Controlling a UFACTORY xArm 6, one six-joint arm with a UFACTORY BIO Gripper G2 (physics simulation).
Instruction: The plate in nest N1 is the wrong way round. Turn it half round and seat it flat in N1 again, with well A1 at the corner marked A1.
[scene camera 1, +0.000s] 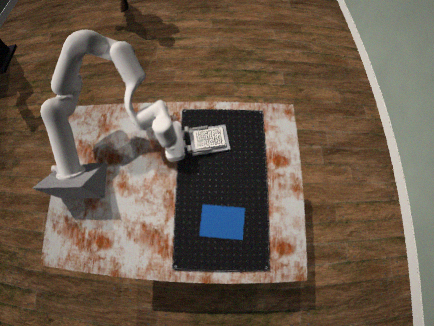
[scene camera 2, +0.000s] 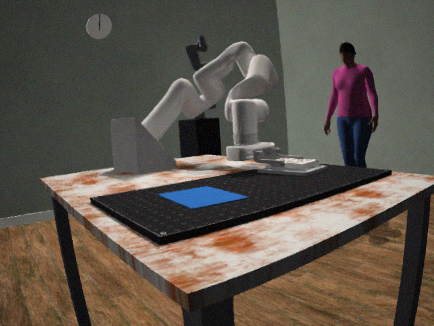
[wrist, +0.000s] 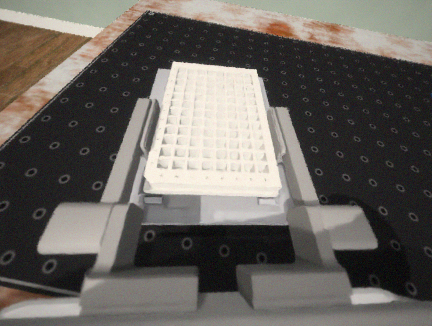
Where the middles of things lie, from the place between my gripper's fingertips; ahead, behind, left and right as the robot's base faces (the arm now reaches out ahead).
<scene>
I see my gripper right at the white well plate (wrist: 212, 137). Also, from my hand: flat blue rectangle (scene camera 1: 225, 222): 35 cm to the right, 3 cm below, 3 cm ahead; then grey nest (wrist: 177, 209): 2 cm below.
</scene>
